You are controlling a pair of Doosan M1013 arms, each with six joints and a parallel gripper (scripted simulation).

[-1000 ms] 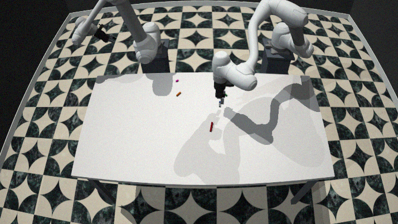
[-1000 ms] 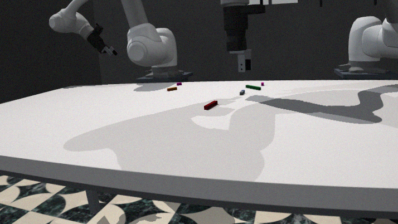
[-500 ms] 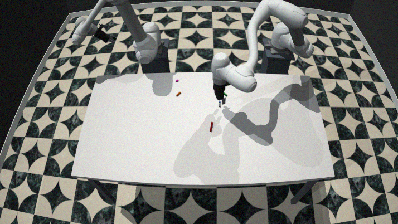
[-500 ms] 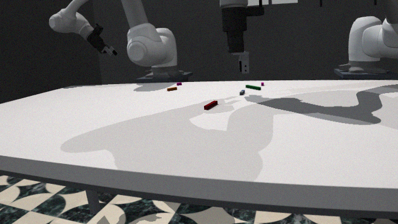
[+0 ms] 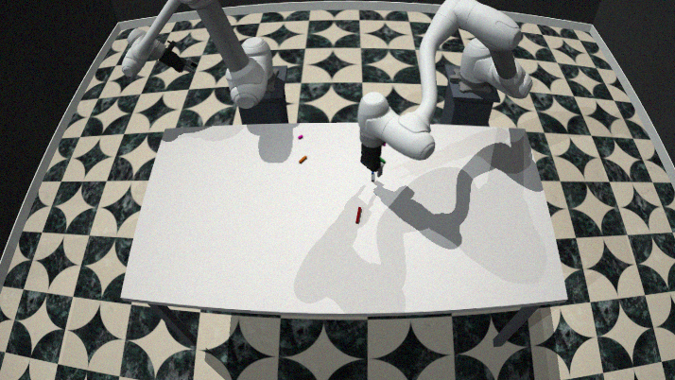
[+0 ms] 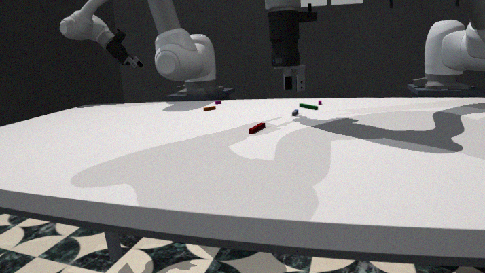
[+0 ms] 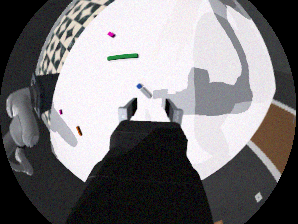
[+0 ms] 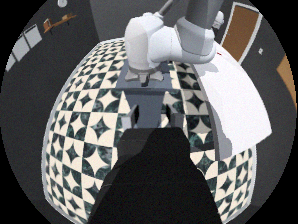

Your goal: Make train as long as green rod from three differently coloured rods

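Note:
Right now the grey rod is 20 mm behind my left hand and 80 mm below it. From my left hand the other things lie so: green rod: 130 mm behind, 20 mm to the left, 80 mm below; then red rod: 160 mm ahead, 70 mm to the right, 80 mm below; then blue rod: 40 mm behind, 80 mm below.

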